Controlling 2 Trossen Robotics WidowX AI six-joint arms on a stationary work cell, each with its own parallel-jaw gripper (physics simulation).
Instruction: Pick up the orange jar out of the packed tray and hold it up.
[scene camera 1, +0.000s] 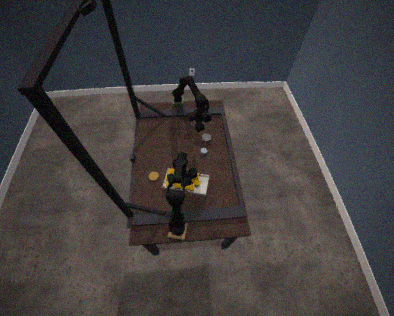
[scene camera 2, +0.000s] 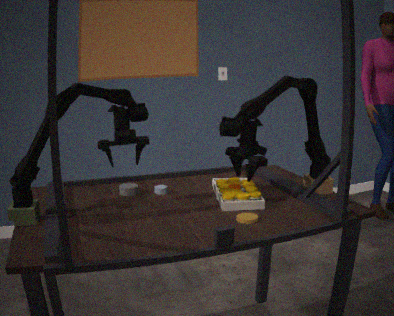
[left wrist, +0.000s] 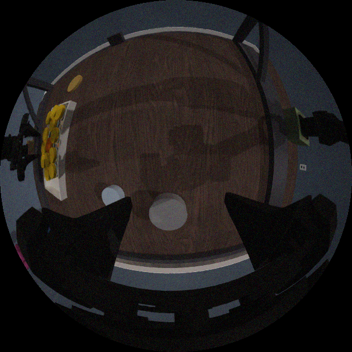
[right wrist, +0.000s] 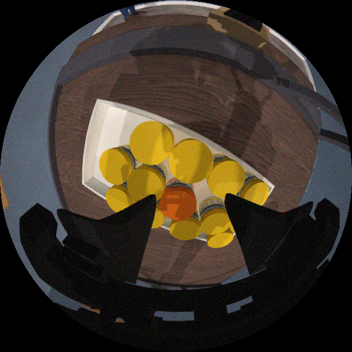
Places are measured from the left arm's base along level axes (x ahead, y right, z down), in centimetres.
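Where they show: left gripper, between the fingertips: (scene camera 2: 124, 166); right gripper, between the fingertips: (scene camera 2: 243, 179); left arm's base, origin of its link: (scene camera 1: 178, 99) (scene camera 2: 23, 204); right arm's base, origin of its link: (scene camera 1: 178, 229).
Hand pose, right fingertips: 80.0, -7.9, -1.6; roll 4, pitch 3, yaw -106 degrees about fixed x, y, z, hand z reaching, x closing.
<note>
Things, the pixels of their top centre, and the offset from my right fingertips, as dx, dy, dz.
- orange jar, centre of its top: (scene camera 2: 234, 185) -3.1, -0.6, +2.5
- white tray, centre of its top: (scene camera 2: 236, 188) (scene camera 1: 186, 180) -1.8, -2.0, +4.1
- grey disc, centre of its top: (scene camera 2: 128, 185) (scene camera 1: 206, 137) -40.7, -16.9, +4.3
- flat yellow disc, centre of its top: (scene camera 2: 247, 216) (scene camera 1: 153, 175) -6.3, +21.3, +6.1
The orange jar (scene camera 2: 234, 186) (left wrist: 48, 144) (right wrist: 177, 202) stands in the white tray (scene camera 1: 204, 185) (scene camera 2: 242, 205) (left wrist: 62, 185), with yellow-lidded jars (right wrist: 151, 142) packed around it. Its orange lid shows in the right wrist view; most of its body is hidden. My right gripper (scene camera 2: 244, 177) (right wrist: 191, 198) is open and empty above the tray. In the right wrist view the orange lid shows between its fingertips, nearer the left finger. My left gripper (scene camera 2: 125, 165) (left wrist: 178, 200) is open and empty, well above the table, away from the tray.
A grey disc (scene camera 1: 206, 137) (scene camera 2: 129, 189) (left wrist: 168, 212) and a smaller pale blue one (scene camera 1: 204, 151) (scene camera 2: 160, 189) (left wrist: 113, 195) lie below or near my left gripper. A flat yellow disc (scene camera 1: 153, 176) (scene camera 2: 247, 218) (left wrist: 75, 83) lies beside the tray. Dark frame posts (scene camera 2: 348, 100) rise at the table's edge.
</note>
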